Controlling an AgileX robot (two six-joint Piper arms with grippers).
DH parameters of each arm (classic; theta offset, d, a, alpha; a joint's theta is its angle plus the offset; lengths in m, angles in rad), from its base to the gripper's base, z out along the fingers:
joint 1: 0 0.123 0 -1.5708
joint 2: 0.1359 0 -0.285 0
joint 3: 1.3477 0 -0.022 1.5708
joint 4: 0 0.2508 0 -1.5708
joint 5: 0 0 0.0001 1.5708
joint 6: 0 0.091 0 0
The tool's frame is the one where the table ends.
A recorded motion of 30 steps. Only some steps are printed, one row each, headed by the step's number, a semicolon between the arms.
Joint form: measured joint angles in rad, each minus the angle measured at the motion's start. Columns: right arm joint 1, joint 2, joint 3, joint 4, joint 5, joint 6; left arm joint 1, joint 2, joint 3, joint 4, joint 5, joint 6.
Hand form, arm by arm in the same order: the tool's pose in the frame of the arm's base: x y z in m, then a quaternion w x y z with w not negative. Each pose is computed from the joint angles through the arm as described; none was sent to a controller.
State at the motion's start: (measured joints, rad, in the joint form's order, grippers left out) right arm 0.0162 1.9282 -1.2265 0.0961 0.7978 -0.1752; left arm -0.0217 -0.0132 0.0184 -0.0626 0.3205 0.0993
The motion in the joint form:
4: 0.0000 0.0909 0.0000 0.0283 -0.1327 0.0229; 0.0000 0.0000 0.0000 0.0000 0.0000 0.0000
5: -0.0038 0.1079 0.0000 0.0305 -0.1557 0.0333; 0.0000 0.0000 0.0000 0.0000 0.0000 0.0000
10: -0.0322 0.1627 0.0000 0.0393 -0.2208 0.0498; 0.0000 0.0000 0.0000 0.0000 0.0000 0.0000
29: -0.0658 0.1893 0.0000 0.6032 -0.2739 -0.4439; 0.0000 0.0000 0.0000 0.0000 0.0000 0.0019
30: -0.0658 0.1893 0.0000 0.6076 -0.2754 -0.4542; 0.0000 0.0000 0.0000 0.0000 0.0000 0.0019
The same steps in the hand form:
4: 0.3805 0.0131 0.1260 0.10248 -0.03890 0.99332 0.03617; 0.0536 -0.0030 0.1788 0.61821 0.03029 0.78543 -0.00213
5: 0.3826 0.0116 0.1199 0.10532 -0.03016 0.99332 0.03616; 0.0536 -0.0030 0.1788 0.61821 0.03029 0.78543 -0.00213
10: 0.3879 0.0005 0.1001 0.11059 -0.00193 0.99324 0.03509; 0.0536 -0.0030 0.1788 0.61821 0.03029 0.78543 -0.00213
29: 0.4002 0.0095 0.0979 0.17523 0.00066 0.97188 0.15728; 0.0536 -0.0030 0.1788 0.61821 0.03103 0.78540 -0.00154
30: 0.4004 0.0096 0.0980 0.17695 -0.00237 0.97159 0.15715; 0.0536 -0.0030 0.1788 0.61821 0.03103 0.78540 -0.00154

